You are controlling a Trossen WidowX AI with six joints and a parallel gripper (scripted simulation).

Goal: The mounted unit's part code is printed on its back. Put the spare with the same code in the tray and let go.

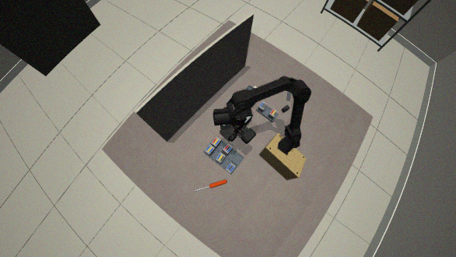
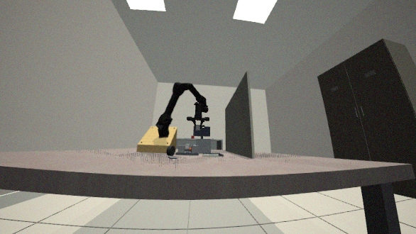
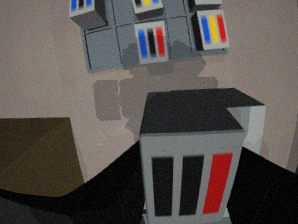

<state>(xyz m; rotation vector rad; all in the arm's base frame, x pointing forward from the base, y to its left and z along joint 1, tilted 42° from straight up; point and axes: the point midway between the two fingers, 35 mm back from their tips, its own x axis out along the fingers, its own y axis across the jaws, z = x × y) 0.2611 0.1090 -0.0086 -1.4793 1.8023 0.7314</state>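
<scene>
My gripper tip is now 7 cm short of the flat grey tray, 29 cm to the left of it and 18 cm above it. The rest, counted from my gripper tip: mounted unit: 4 cm ahead, 8 cm to the right, 14 cm below; then tall grey panel: 27 cm ahead, 12 cm to the right, 4 cm above.
</scene>
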